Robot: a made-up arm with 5 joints.
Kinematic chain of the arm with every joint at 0, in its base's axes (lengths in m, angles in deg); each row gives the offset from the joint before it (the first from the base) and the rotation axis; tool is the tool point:
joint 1: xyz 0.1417 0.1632 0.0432 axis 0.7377 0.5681 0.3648
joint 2: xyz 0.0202 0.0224 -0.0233 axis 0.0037 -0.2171 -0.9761
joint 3: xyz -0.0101 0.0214 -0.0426 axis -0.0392 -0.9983 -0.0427
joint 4: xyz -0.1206 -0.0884 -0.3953 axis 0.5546 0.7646 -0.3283
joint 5: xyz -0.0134 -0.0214 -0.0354 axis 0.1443 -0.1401 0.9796
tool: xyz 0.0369 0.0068 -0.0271
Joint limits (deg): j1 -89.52..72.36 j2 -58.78..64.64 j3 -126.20..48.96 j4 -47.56..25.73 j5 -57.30..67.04
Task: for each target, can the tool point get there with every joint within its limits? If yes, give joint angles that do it. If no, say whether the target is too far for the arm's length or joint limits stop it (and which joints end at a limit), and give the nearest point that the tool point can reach.
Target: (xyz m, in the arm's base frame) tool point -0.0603 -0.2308 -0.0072
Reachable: yes | joints 22.35 -45.55 -81.12 -13.49 8.12
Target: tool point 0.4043 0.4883 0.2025
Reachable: no: joint limits stop it (at a limit: joint 2, joint 3, joint 4, joint 5) | nearest point -0.0525 0.5385 0.0729 | short by 0.478 m
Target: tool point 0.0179 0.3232 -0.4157
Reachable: yes | joints -24.69 48.58 -51.81 -37.66 45.49
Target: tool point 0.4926 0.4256 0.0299
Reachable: no: joint limits stop it (at a limit: joint 1, joint 2, joint 4, joint 5) | nearest point 0.2211 0.4177 -0.3003 | short by 0.428 m
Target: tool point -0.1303 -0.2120 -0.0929
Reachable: yes | joints -57.89 -46.56 -45.24 -14.01 36.37
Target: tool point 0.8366 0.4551 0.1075
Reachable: no: too far | nearest point 0.4973 0.0167 -0.2637 | short by 0.667 m
